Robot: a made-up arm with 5 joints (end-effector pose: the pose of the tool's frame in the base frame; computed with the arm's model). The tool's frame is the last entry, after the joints.
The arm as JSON. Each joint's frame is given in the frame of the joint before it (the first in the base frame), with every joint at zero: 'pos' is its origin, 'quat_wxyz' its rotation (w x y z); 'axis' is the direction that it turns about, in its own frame. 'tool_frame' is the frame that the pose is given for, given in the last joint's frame.
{
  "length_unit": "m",
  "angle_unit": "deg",
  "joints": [
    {
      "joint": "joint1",
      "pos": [
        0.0,
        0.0,
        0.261
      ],
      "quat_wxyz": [
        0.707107,
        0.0,
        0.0,
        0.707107
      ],
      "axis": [
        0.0,
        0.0,
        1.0
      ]
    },
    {
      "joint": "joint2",
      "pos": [
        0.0,
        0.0,
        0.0
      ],
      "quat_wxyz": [
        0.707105,
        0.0,
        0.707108,
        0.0
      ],
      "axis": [
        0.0,
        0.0,
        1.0
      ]
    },
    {
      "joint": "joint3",
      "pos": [
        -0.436,
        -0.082,
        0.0
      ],
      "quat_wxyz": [
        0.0,
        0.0,
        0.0,
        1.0
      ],
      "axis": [
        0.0,
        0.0,
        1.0
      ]
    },
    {
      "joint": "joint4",
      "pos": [
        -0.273,
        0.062,
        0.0
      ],
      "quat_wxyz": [
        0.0,
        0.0,
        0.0,
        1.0
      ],
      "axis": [
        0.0,
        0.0,
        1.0
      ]
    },
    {
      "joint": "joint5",
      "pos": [
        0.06,
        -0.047,
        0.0
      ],
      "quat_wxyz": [
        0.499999,
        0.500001,
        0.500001,
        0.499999
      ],
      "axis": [
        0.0,
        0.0,
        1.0
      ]
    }
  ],
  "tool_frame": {
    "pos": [
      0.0,
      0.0,
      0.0
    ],
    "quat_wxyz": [
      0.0,
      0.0,
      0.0,
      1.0
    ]
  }
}
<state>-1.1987 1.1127 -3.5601 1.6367 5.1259</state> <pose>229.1 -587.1 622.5 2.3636 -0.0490 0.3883</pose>
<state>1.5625 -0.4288 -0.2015 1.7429 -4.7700</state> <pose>0.6 71.3 438.9 2.0286 0.0500 -0.0416</pose>
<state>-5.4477 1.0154 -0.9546 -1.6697 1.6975</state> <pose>346.9 383.5 194.2 -1.4105 0.6486 -0.4832</pose>
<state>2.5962 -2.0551 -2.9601 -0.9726 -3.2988</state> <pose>546.0 -331.3 -81.1 2.9545 -0.5808 0.4206</pose>
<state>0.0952 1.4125 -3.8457 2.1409 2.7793</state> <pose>633.4 60.5 452.5 -0.6466 2.7771 -0.0559</pose>
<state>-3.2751 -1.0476 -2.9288 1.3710 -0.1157</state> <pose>585.2 -78.6 762.8 -0.0048 -0.5375 -0.2432</pose>
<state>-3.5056 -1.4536 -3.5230 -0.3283 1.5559</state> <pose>648.8 -247.2 189.8 1.8388 1.2875 0.6707</pose>
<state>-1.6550 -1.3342 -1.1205 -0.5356 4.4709</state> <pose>26.7 315.8 759.7 0.1515 0.0119 -0.3251</pose>
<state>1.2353 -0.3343 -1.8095 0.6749 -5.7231</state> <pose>64.1 183.8 940.5 -1.6761 -0.5884 -1.0000</pose>
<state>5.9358 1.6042 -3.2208 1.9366 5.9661</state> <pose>685.1 -248.1 167.2 -3.0025 0.0455 0.4581</pose>
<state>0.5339 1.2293 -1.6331 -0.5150 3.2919</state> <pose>584.3 345.4 104.0 -0.4287 2.2077 0.3732</pose>
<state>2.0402 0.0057 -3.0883 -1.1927 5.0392</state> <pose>16.1 -31.7 955.5 -0.1002 1.4029 -2.0368</pose>
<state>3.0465 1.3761 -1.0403 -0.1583 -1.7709</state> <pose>-445.8 42.5 -80.6 -2.2507 2.0260 -0.2165</pose>
